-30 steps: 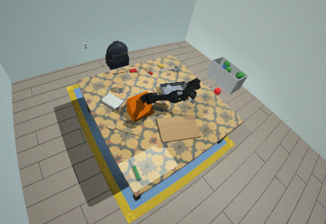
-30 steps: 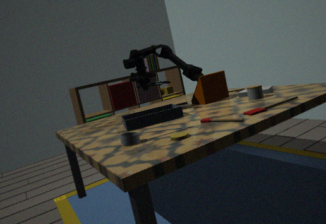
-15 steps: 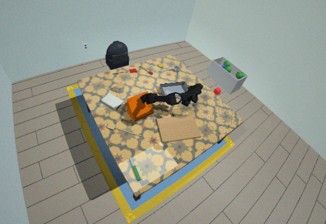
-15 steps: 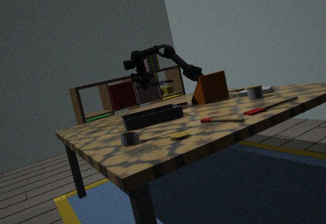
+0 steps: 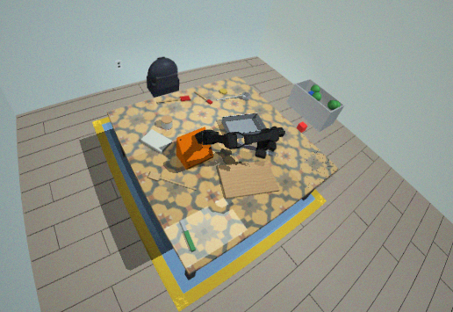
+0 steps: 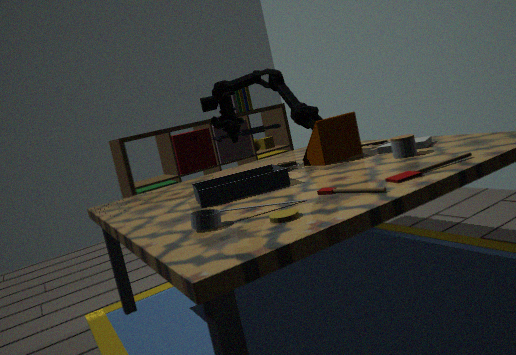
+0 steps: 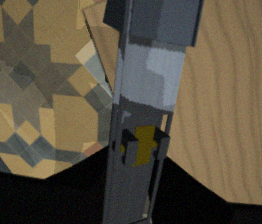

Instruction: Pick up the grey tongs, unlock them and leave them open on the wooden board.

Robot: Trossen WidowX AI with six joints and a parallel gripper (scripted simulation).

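The wooden board is 90 mm behind my gripper tip, 50 mm to the right of it and 140 mm below it. Round my gripper tip: white flat block (410 mm behind, 540 mm to the left, 140 mm below); then roasting tin (220 mm ahead, 300 mm to the left, 120 mm below); then yellow lock piece (10 mm ahead, 20 mm to the right, 30 mm above).
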